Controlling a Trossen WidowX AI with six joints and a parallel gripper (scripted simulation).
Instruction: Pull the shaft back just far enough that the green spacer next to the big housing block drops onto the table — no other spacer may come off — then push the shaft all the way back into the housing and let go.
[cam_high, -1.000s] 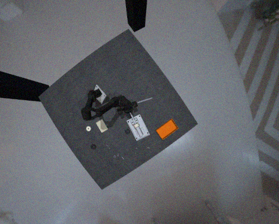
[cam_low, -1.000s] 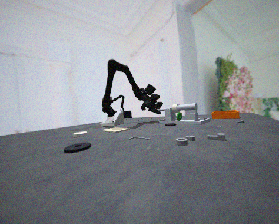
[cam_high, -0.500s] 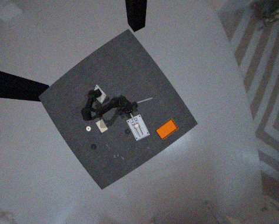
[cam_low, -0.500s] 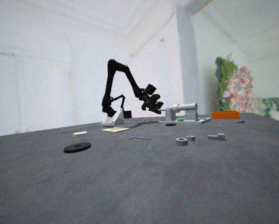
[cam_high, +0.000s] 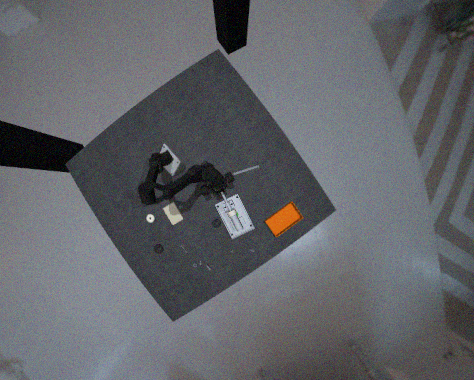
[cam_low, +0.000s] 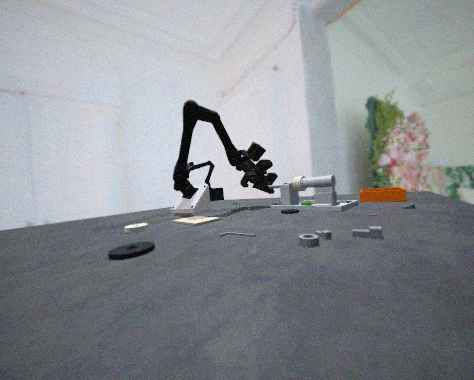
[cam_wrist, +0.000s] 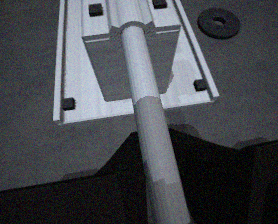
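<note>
My gripper tip is now 50 mm short of the grey shaft and 30 mm below it. Also, from my gripper tip: cream spacer (110 mm ahead, 30 mm above, 10 mm to the right); cream tile (330 mm to the right, 50 mm below, 50 mm behind); green spacer (140 mm ahead, 40 mm below, 10 mm to the right).
</note>
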